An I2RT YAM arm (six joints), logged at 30 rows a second.
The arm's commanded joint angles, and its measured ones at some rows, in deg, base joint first. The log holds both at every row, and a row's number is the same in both.
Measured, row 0: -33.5, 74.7, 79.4, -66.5, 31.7, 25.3
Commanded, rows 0 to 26: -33.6, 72.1, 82.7, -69.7, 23.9, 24.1; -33.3, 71.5, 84.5, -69.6, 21.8, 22.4; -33.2, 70.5, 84.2, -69.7, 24.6, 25.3; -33.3, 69.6, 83.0, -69.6, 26.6, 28.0; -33.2, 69.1, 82.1, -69.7, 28.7, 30.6; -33.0, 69.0, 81.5, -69.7, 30.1, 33.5; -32.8, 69.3, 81.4, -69.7, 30.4, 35.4; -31.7, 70.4, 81.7, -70.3, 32.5, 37.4; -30.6, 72.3, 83.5, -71.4, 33.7, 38.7; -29.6, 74.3, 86.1, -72.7, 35.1, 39.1; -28.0, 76.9, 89.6, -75.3, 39.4, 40.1; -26.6, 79.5, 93.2, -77.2, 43.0, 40.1; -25.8, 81.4, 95.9, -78.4, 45.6, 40.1; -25.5, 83.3, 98.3, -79.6, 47.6, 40.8; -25.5, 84.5, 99.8, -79.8, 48.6, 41.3; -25.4, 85.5, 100.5, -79.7, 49.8, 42.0; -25.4, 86.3, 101.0, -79.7, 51.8, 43.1; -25.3, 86.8, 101.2, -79.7, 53.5, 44.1; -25.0, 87.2, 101.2, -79.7, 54.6, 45.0; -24.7, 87.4, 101.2, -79.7, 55.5, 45.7; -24.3, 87.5, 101.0, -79.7, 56.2, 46.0; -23.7, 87.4, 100.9, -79.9, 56.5, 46.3; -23.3, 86.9, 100.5, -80.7, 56.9, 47.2; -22.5, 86.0, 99.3, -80.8, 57.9, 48.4; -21.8, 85.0, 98.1, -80.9, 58.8, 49.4; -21.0, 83.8, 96.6, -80.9, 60.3, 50.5; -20.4, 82.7, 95.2, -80.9, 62.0, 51.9
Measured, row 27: -22.1, 86.3, 97.0, -79.6, 54.3, 46.6
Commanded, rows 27 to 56: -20.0, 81.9, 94.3, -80.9, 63.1, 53.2; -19.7, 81.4, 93.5, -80.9, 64.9, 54.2; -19.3, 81.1, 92.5, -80.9, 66.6, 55.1; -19.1, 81.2, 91.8, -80.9, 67.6, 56.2; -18.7, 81.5, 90.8, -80.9, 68.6, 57.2; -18.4, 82.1, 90.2, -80.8, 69.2, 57.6; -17.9, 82.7, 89.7, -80.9, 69.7, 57.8; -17.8, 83.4, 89.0, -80.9, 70.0, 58.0; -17.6, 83.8, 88.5, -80.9, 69.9, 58.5; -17.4, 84.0, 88.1, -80.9, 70.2, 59.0; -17.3, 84.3, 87.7, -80.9, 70.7, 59.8; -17.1, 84.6, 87.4, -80.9, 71.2, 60.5; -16.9, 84.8, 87.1, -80.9, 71.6, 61.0; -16.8, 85.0, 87.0, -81.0, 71.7, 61.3; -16.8, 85.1, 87.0, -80.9, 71.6, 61.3; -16.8, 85.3, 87.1, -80.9, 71.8, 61.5; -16.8, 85.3, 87.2, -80.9, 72.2, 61.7; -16.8, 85.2, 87.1, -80.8, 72.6, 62.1; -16.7, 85.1, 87.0, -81.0, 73.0, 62.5; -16.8, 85.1, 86.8, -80.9, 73.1, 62.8; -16.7, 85.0, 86.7, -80.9, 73.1, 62.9; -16.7, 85.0, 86.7, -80.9, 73.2, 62.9; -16.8, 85.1, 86.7, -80.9, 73.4, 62.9; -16.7, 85.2, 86.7, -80.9, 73.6, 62.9; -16.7, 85.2, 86.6, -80.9, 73.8, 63.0; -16.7, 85.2, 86.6, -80.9, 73.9, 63.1; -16.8, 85.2, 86.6, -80.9, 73.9, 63.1; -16.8, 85.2, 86.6, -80.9, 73.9, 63.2; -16.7, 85.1, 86.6, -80.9, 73.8, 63.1; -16.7, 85.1, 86.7, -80.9, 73.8, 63.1
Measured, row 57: -17.0, 85.9, 86.8, -80.5, 69.9, 61.6
